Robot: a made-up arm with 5 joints.
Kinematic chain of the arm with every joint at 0, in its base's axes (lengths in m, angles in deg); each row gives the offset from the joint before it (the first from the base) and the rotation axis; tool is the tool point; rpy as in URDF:
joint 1: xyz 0 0 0.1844 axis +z
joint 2: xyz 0 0 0 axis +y
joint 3: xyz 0.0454 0 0.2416 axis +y
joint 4: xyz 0.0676 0 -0.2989 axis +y
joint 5: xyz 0.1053 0 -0.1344 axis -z
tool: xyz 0 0 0 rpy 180 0 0
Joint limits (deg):
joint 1: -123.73..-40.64
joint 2: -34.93..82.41
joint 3: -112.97..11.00
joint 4: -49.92..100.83
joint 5: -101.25..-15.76
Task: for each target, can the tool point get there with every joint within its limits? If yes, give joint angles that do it. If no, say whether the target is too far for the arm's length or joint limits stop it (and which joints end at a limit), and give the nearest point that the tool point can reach.
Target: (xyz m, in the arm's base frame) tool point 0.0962 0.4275 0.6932
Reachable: no: joint limits stop it (at a limit: joint 2, joint 3, joint 4) | nearest point 0.0309 0.1375 0.7933 | short by 0.314 m
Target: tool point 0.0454 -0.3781 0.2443
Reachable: yes | joints -83.16 -23.75 -24.88 7.76 -66.86
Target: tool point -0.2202 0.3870 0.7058
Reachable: no: joint limits stop it (at a limit: joint 2, joint 3, joint 4) | nearest point -0.0697 0.1225 0.7933 | short by 0.317 m
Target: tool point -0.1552 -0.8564 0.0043
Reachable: no: too far | nearest point -0.1194 -0.6590 0.0458 | short by 0.205 m
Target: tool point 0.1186 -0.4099 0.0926
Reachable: yes | joints -73.87 17.91 -32.86 -24.66 -75.02
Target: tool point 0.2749 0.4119 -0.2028
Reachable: no: joint limits stop it (at a limit: joint 2) | nearest point 0.1002 0.1501 -0.0438 | short by 0.353 m
